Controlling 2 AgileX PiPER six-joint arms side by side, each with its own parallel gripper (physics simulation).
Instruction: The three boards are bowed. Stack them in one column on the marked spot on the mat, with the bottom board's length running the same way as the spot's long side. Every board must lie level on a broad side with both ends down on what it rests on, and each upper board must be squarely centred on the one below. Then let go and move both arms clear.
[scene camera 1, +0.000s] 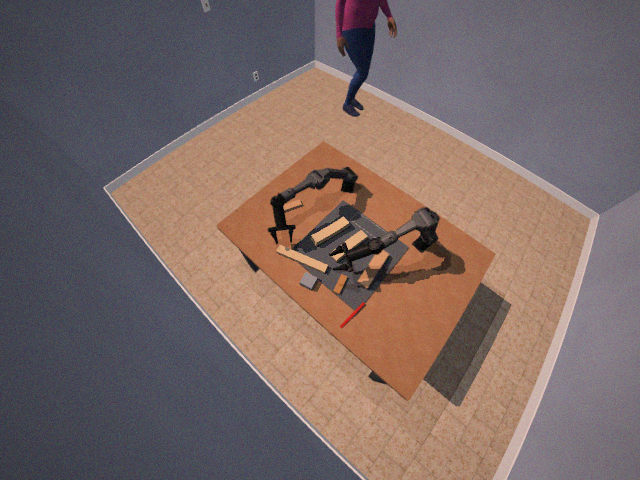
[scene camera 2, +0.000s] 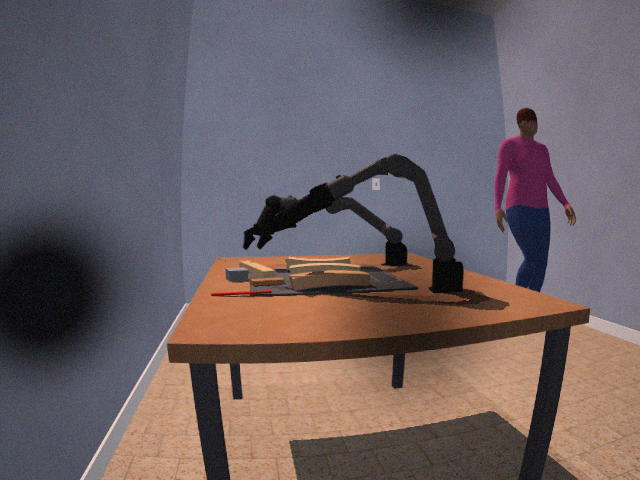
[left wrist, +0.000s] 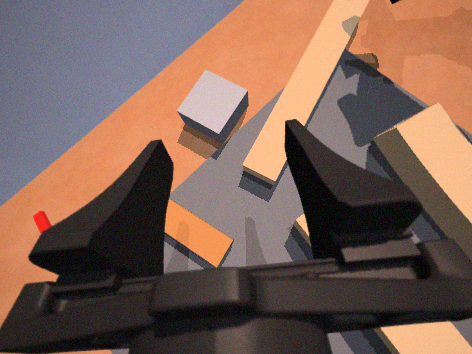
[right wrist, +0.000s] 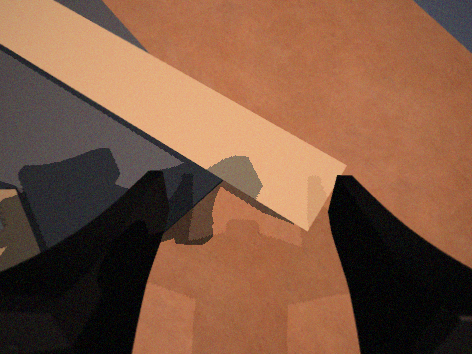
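Observation:
Three bowed pale boards lie side by side on the dark mat (scene camera 1: 356, 298): a rear one (scene camera 1: 330, 230) (scene camera 2: 317, 260) (left wrist: 440, 155), a middle one (scene camera 1: 356, 241) (scene camera 2: 324, 267) (left wrist: 420, 340), and a near one (scene camera 1: 379, 259) (scene camera 2: 329, 280). The near one arches up in scene camera 2. The spot's thin pale outline (scene camera 1: 370, 225) shows partly behind them. My left gripper (scene camera 1: 333, 259) (left wrist: 225, 143) is open, above the mat near the middle board's end. My right gripper (scene camera 1: 282, 244) (right wrist: 248, 192) is open above one end of a long pale plank (scene camera 1: 302, 258) (scene camera 2: 256, 268) (left wrist: 305, 95) (right wrist: 175, 120).
A grey block (scene camera 1: 309, 281) (scene camera 2: 236, 274) (left wrist: 212, 102), an orange block (scene camera 1: 340, 284) (scene camera 2: 267, 281) (left wrist: 200, 235) and a red stick (scene camera 1: 352, 315) (scene camera 2: 240, 293) (left wrist: 42, 222) lie near the front. Another wooden piece (scene camera 1: 293, 205) lies beside the right arm. A person (scene camera 1: 358, 46) (scene camera 2: 527, 206) stands beyond the table.

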